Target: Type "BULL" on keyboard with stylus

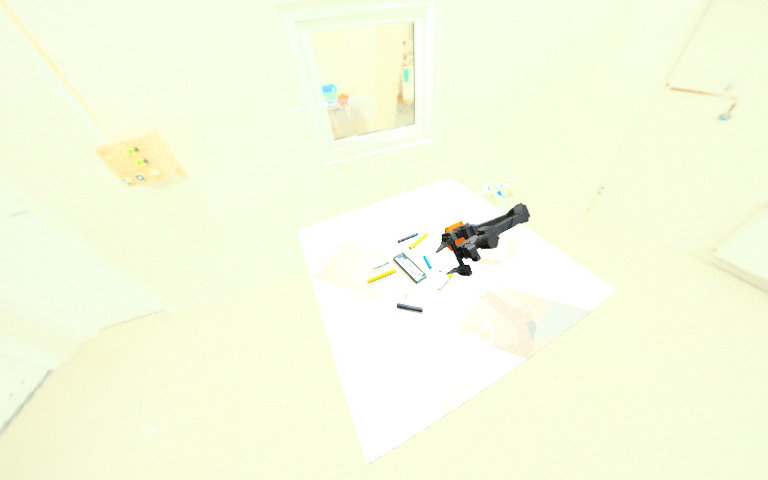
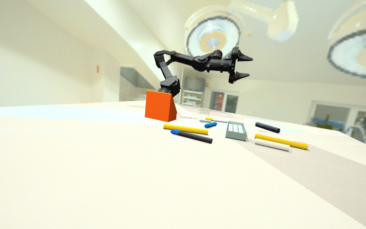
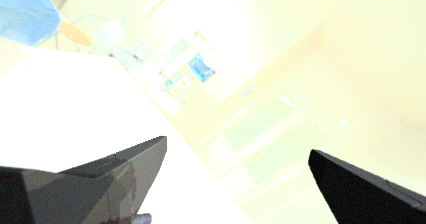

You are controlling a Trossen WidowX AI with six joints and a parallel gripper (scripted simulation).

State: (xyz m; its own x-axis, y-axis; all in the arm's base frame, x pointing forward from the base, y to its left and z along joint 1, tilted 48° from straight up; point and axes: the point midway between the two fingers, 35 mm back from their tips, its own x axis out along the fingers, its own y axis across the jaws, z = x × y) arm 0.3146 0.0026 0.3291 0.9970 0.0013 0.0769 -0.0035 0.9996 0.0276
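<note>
The stylus lies 280 mm below my gripper tip, 190 mm to the right of it and 110 mm behind it.
</note>
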